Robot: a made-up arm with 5 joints.
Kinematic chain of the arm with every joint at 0, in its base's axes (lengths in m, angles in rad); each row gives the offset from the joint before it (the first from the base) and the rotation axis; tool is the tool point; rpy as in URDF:
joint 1: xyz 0.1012 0 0.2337 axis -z
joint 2: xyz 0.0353 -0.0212 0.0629 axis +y
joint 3: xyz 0.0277 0 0.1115 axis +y
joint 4: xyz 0.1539 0 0.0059 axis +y
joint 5: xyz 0.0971 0.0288 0 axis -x
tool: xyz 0 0 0 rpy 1.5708 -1.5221 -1.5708
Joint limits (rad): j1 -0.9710..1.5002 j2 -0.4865..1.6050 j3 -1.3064..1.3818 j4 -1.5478..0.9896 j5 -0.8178..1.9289
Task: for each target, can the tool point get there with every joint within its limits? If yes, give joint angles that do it. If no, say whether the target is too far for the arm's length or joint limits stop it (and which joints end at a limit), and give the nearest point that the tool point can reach.
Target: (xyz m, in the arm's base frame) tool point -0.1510 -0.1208 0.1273
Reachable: no: joint limits stop it (at a limit: joint 2) | nearest point 0.0170 -0.0403 0.1876 | short by 0.196 m
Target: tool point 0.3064 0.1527 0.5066
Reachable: yes | joints -0.6100 0.1909 -0.2206 -1.3512 0.9082
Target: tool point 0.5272 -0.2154 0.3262
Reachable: no: too far | nearest point 0.4587 -0.1807 0.3211 | short by 0.077 m
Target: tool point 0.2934 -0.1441 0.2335
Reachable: yes | joints 0.6750 0.0052 0.9337 -0.3525 1.5683
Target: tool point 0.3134 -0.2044 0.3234
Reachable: yes | joints 0.7923 0.1153 0.5732 -0.8173 -0.3010
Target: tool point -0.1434 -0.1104 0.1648
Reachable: no: joint limits stop it (at a limit: joint 2) | nearest point 0.0114 -0.0405 0.2059 | short by 0.175 m
